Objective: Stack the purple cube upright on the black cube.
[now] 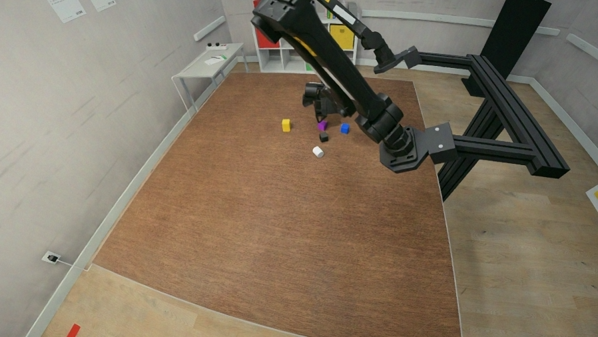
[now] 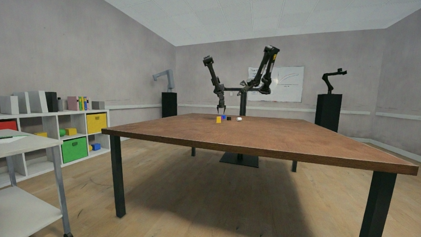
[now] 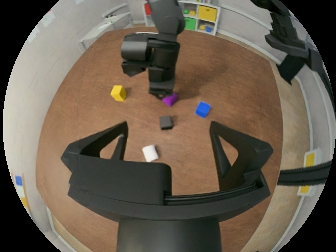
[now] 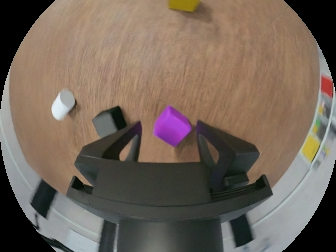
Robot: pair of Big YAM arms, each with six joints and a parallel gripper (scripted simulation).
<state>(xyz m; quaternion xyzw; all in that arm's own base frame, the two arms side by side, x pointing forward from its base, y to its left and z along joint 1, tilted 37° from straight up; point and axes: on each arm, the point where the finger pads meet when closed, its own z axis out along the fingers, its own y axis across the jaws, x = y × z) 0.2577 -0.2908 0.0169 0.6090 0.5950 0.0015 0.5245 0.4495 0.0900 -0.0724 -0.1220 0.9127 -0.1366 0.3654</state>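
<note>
Right now my right hand is 2 cm past the purple cube, 1 cm to the left of it and 6 cm above it. The rest, counted from my right hand: yellow cube 19 cm ahead, 2 cm to the left, 5 cm below; black cube 4 cm behind, 9 cm to the left, 6 cm below; blue cube 15 cm behind, 6 cm below.
</note>
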